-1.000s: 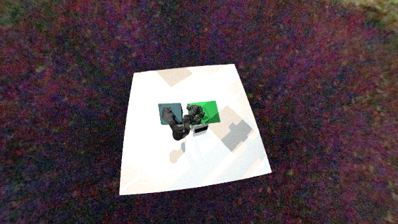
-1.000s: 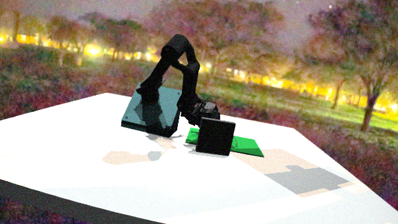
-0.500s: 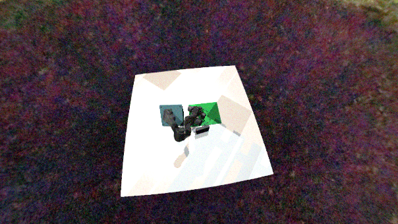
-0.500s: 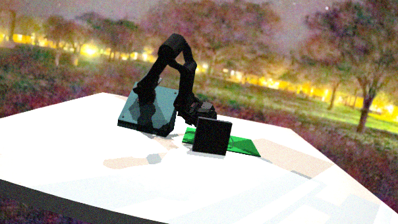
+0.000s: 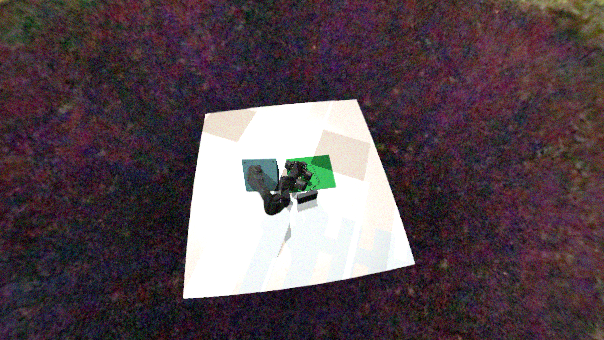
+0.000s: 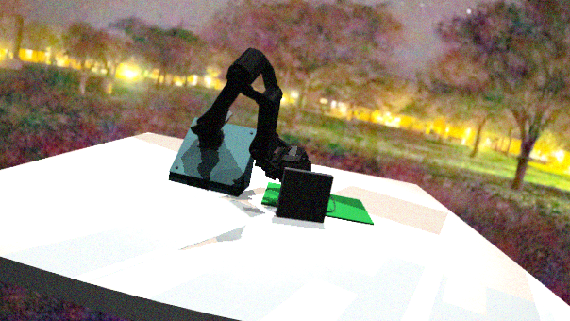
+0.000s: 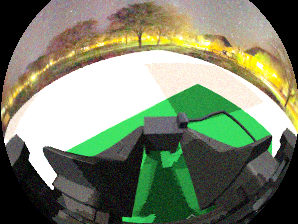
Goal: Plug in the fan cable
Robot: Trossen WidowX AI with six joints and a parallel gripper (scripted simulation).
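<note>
Right now the green board is 6 cm to the right of my gripper tip, 5 cm below it and 4 cm ahead of it. From my gripper tip the other things lie so: black fan 23 cm to the right, 3 cm above; then dark plug 1 cm below.
</note>
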